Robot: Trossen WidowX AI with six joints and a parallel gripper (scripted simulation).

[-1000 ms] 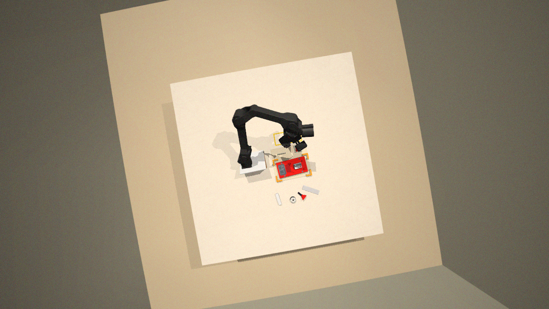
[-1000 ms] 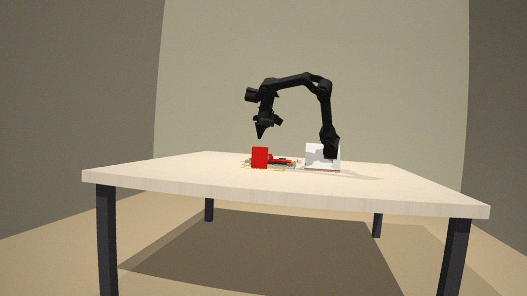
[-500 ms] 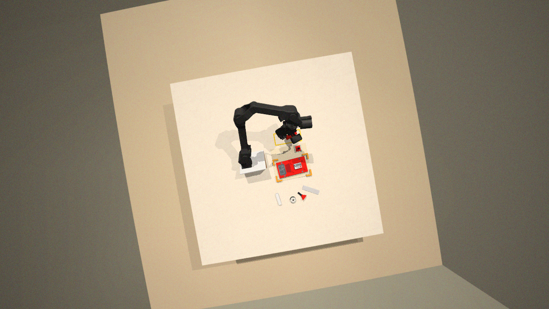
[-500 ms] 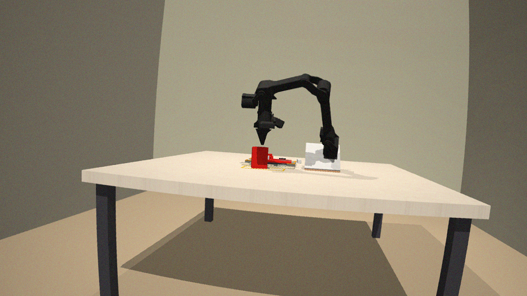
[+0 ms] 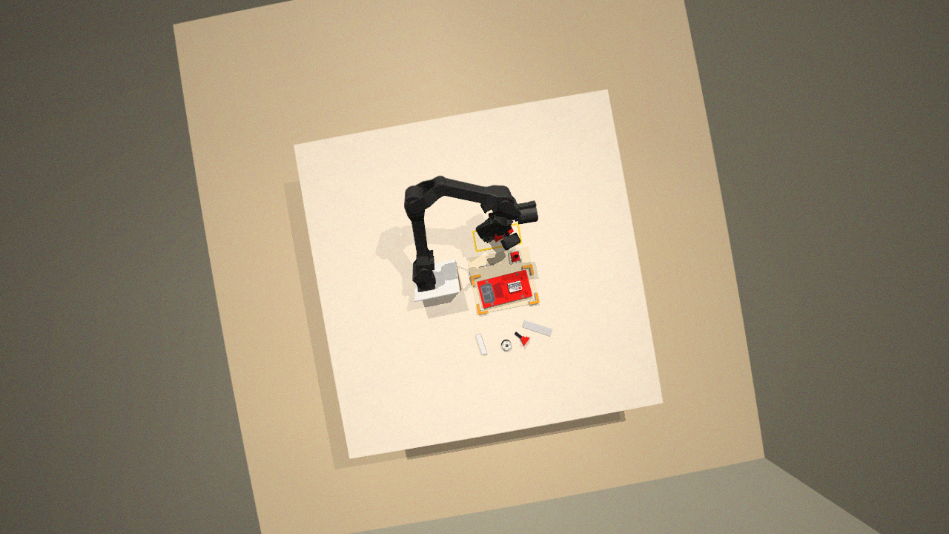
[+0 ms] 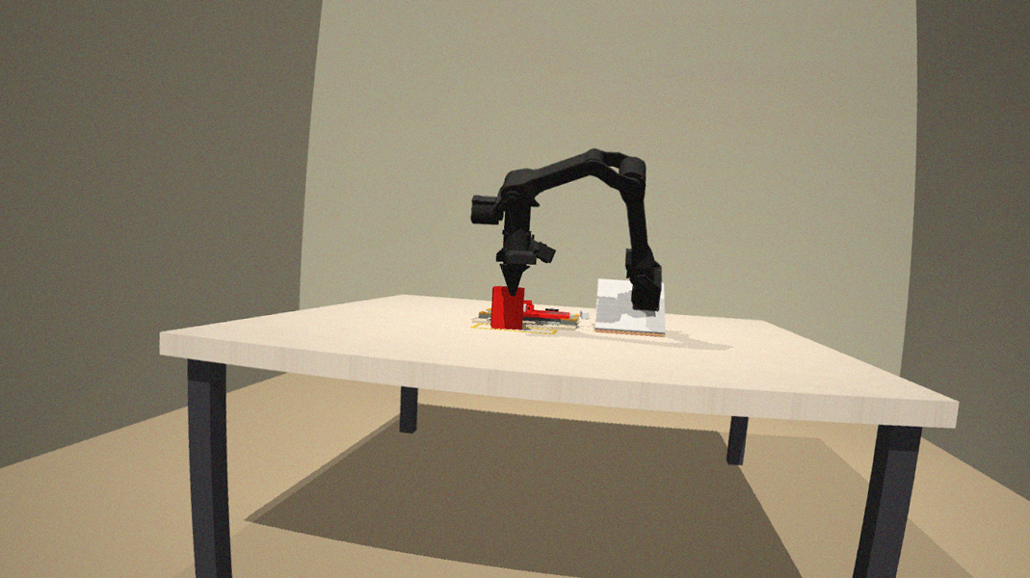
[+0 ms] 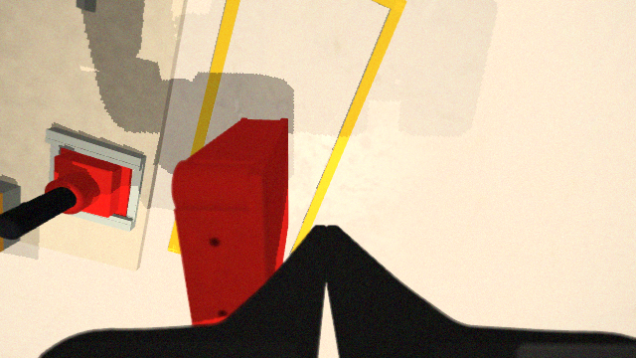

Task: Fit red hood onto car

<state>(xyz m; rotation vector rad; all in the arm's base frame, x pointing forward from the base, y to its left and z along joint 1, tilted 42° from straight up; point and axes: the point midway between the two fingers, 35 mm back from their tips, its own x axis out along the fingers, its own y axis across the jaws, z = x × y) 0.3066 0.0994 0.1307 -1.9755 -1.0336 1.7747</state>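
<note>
Right now my gripper tip is 30 mm to the left of the red hood, 30 mm above it and 10 mm short of it. Round my gripper tip: white bar 440 mm to the right, 150 mm behind, 70 mm below; grey bar 420 mm to the right, 90 mm ahead, 80 mm below; engine block 230 mm to the right, 50 mm below, 20 mm ahead.
</note>
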